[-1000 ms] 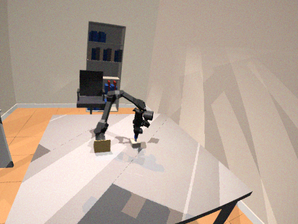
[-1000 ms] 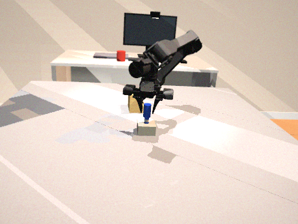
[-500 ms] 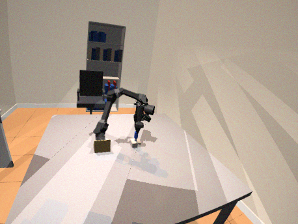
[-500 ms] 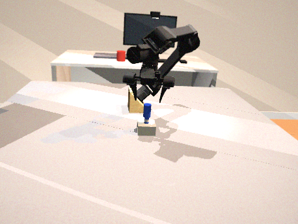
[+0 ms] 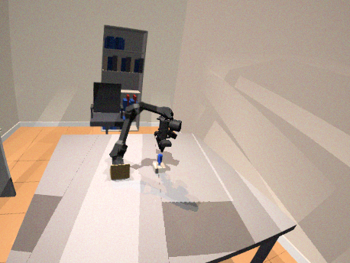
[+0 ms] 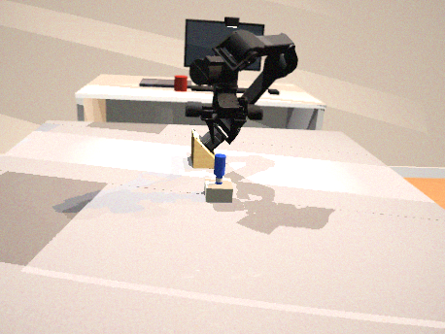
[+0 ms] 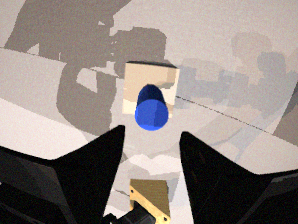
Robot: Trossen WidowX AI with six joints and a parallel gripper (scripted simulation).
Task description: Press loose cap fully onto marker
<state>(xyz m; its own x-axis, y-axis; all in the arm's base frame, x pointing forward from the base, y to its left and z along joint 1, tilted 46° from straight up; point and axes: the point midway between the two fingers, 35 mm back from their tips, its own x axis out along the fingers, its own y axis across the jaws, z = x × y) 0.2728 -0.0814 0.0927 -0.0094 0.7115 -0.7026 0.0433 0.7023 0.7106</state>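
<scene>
Now: gripper tip 60 mm above the blue cap. Round my gripper tip: pale holder block (130 mm below); blue marker (70 mm below).
</scene>
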